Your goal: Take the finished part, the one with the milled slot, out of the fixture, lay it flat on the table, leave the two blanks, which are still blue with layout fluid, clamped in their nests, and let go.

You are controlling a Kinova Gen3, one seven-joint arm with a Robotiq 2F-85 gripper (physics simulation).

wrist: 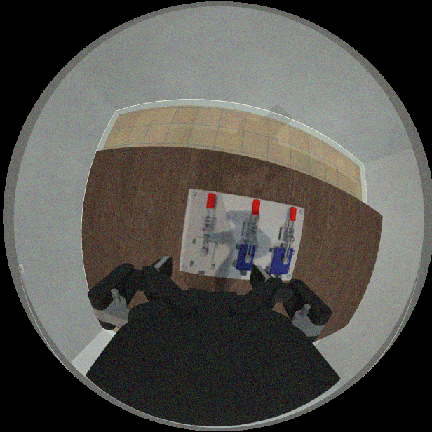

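The fixture is a pale plate (230, 200) on the brown table, with three toggle clamps with red handles in a row. Two blue blanks lie in the middle nest (242, 263) and the right nest (278, 268), each under its clamp's tip. The left clamp (209, 225) reaches over the left nest. The slotted part does not stand out there; pale grey on pale grey, its outline and slot cannot be made out. My gripper (211, 270) is open with nothing between its fingers. It hangs above the plate's near edge, its fingertips on either side of the left nest in view.
The brown wooden table (135, 200) extends around the plate. The red handles of the left (211, 200), middle (256, 207) and right (293, 214) clamps point away from the gripper. The right finger appears close to the middle blank. A tan tiled floor (200, 127) shows beyond the table's far edge.
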